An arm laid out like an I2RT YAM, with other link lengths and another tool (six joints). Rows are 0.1 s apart.
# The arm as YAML. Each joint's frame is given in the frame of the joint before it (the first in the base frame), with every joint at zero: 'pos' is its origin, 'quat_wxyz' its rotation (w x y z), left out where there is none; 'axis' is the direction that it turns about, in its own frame. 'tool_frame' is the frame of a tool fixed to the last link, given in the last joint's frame.
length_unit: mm
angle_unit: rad
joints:
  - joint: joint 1
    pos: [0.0, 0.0, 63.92]
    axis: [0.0, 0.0, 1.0]
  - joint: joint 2
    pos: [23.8, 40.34, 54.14]
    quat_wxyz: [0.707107, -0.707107, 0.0, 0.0]
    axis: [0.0, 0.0, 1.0]
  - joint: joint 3
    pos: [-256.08, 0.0, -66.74]
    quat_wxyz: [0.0, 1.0, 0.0, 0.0]
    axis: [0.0, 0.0, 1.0]
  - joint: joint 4
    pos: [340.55, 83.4, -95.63]
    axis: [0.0, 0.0, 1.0]
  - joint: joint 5
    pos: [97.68, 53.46, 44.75]
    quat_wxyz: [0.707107, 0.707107, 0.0, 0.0]
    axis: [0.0, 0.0, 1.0]
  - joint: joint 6
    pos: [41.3, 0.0, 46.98]
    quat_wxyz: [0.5, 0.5, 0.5, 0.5]
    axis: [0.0, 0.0, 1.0]
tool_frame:
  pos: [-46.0, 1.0, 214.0]
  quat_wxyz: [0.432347, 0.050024, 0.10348, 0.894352]
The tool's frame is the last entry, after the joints.
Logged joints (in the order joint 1, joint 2, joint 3, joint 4, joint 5, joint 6), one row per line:
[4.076 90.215 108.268 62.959 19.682 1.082]
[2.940 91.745 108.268 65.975 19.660 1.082]
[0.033 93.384 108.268 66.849 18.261 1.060]
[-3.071 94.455 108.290 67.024 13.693 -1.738]
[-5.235 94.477 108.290 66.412 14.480 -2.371]
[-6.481 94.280 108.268 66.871 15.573 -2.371]
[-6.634 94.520 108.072 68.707 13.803 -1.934]
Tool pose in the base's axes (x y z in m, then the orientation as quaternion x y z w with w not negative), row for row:
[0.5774 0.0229 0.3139 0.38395 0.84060 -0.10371 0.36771]
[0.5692 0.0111 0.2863 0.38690 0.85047 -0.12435 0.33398]
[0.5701 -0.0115 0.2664 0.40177 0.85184 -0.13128 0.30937]
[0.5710 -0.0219 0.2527 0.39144 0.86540 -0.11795 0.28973]
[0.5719 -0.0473 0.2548 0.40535 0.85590 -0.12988 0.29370]
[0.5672 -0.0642 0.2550 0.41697 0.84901 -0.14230 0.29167]
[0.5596 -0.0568 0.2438 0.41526 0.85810 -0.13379 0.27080]
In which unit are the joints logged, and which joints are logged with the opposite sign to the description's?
The joints are logged in degrees. Opposite sign: joint 4.
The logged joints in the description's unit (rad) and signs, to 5 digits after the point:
[0.07114 1.57455 1.88963 -1.09884 0.34352 0.01888]
[0.05131 1.60125 1.88963 -1.15148 0.34313 0.01888]
[0.00058 1.62986 1.88963 -1.16674 0.31871 0.01850]
[-0.05360 1.64855 1.89002 -1.16979 0.23899 -0.03033]
[-0.09137 1.64893 1.89002 -1.15911 0.25272 -0.04138]
[-0.11311 1.64550 1.88963 -1.16712 0.27180 -0.04138]
[-0.11579 1.64969 1.88621 -1.19916 0.24091 -0.03375]

